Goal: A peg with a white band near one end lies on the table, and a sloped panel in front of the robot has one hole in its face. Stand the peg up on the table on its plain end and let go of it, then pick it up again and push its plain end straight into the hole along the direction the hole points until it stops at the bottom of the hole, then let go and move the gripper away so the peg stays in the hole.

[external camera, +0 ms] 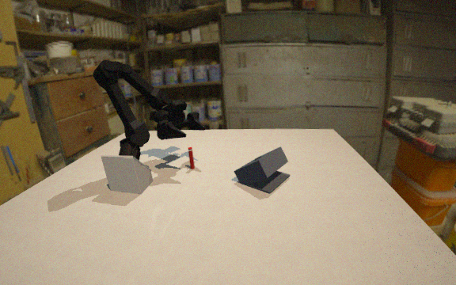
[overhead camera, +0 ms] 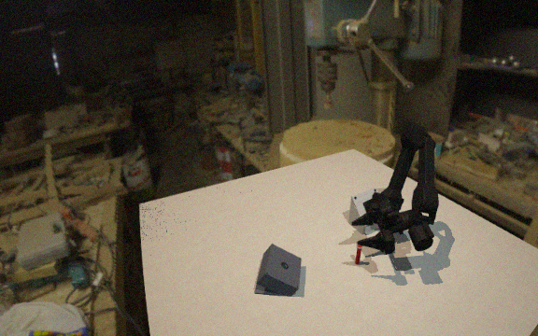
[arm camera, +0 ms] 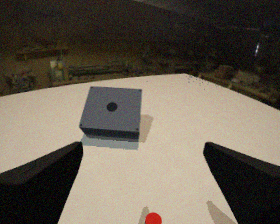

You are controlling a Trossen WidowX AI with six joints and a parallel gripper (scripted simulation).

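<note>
Now: the red peg 3 cm behind my gripper tip, 1 cm to the left of it and 8 cm below it. Round my gripper tip: dark sloped panel: 22 cm ahead, 7 cm to the right, 10 cm below.
</note>
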